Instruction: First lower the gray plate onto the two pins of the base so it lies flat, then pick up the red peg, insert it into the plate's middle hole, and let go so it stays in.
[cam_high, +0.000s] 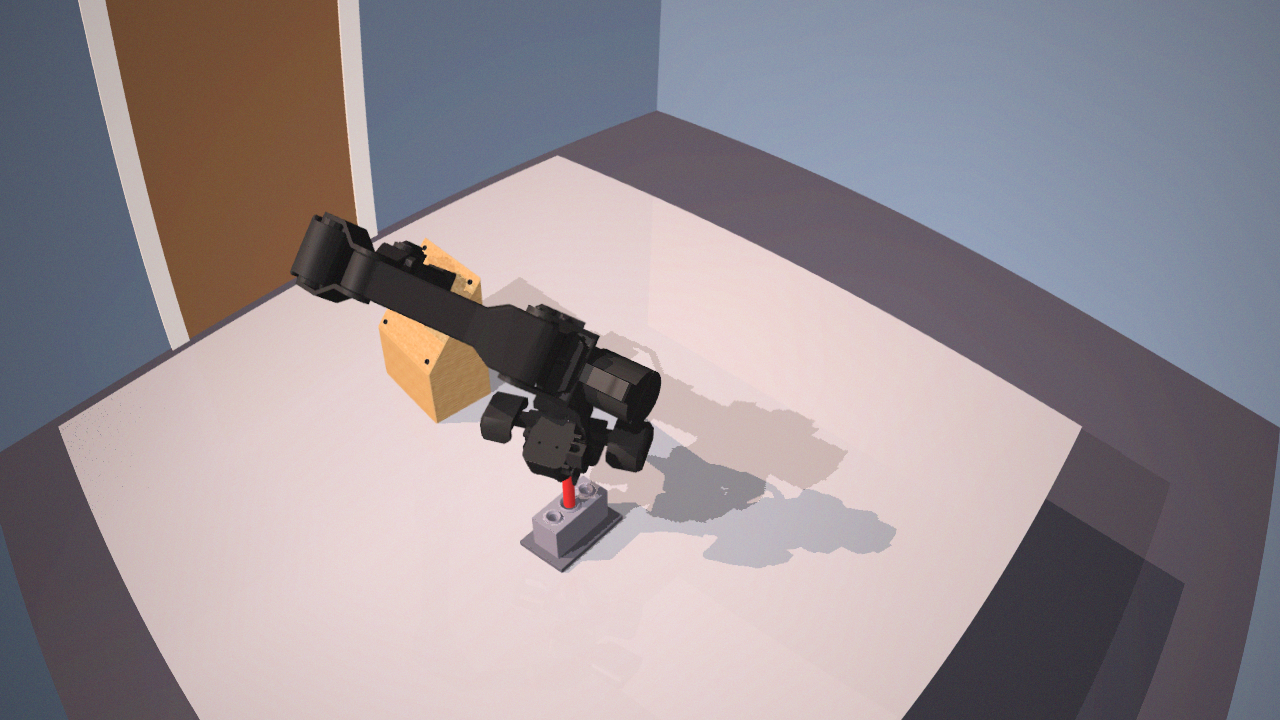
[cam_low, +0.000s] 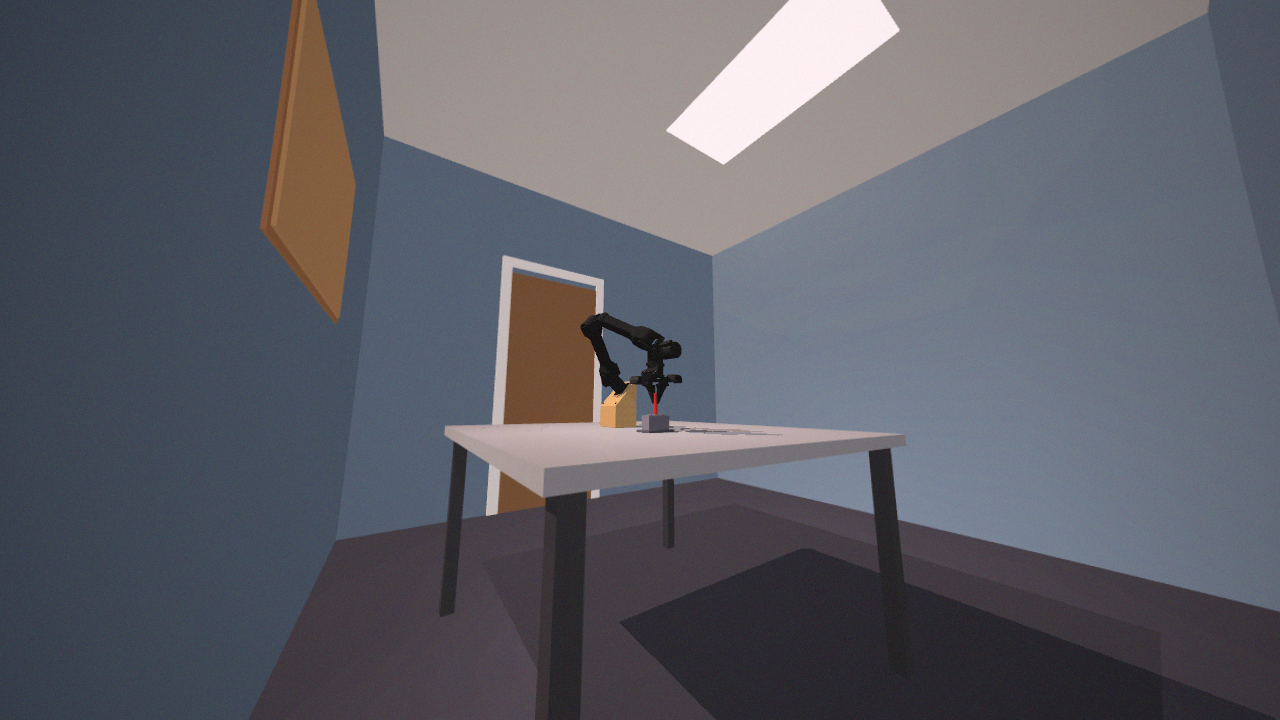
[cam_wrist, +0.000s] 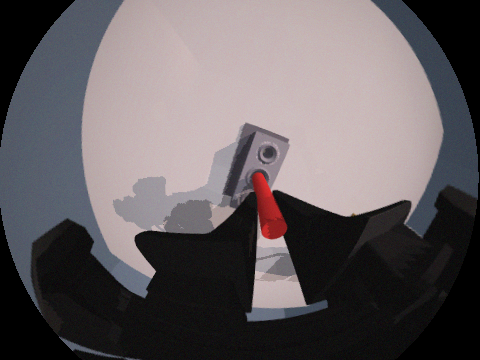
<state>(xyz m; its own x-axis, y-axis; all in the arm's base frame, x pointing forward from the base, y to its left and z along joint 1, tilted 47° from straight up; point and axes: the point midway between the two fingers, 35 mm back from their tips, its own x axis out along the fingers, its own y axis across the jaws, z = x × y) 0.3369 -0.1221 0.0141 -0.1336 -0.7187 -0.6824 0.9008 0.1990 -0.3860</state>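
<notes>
My gripper tip is right at the red peg. Also, from my gripper tip: gray plate: 50 mm below; then dark gray base: 90 mm below.
</notes>
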